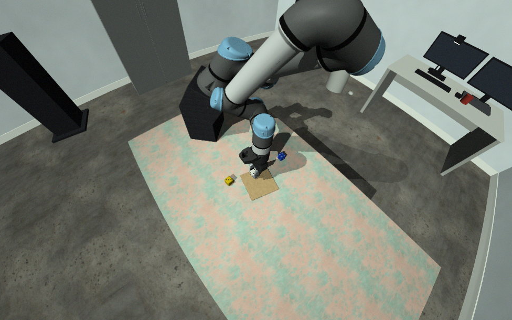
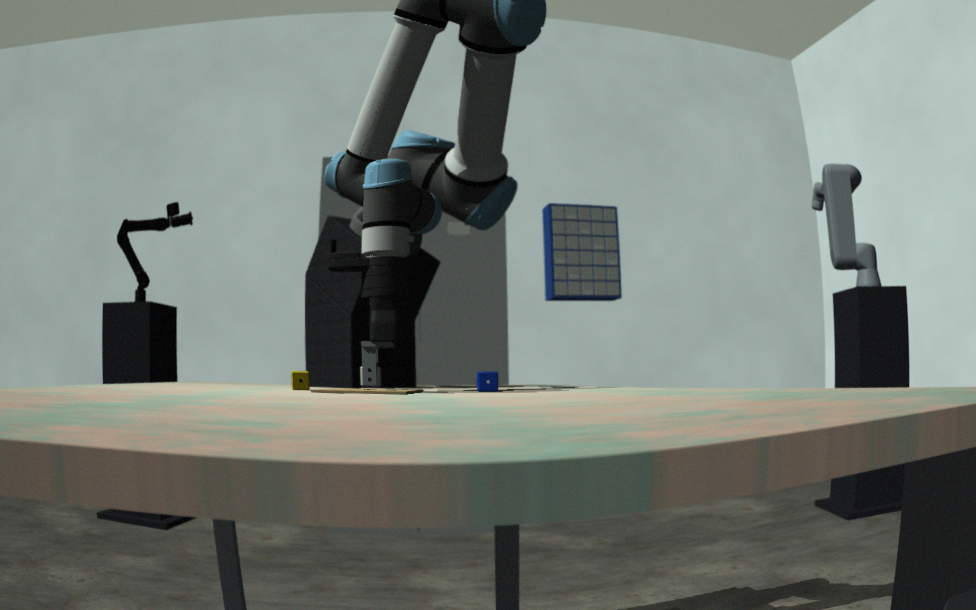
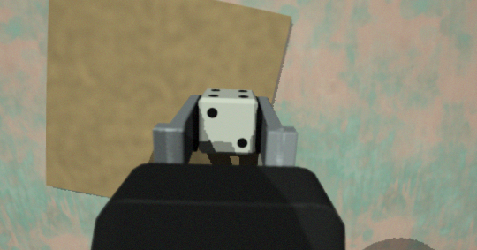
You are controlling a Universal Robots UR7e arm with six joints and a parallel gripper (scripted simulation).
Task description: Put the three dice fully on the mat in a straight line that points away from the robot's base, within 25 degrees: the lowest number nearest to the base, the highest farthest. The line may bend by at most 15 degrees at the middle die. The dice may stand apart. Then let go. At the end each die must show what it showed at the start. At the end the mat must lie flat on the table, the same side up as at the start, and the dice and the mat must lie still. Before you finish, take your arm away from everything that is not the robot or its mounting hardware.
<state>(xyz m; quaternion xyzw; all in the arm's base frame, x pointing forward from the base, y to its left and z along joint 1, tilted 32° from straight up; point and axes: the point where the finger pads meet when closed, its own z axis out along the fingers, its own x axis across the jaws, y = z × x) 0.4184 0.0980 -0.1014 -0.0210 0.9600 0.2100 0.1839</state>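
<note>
Right now my hand is right at the white die. Round my hand: yellow die: 20 mm behind, 120 mm to the right, 10 mm below; then blue die: 30 mm behind, 170 mm to the left, 10 mm below; then tan mat: 50 mm ahead, 10 mm to the left, 30 mm below.
</note>
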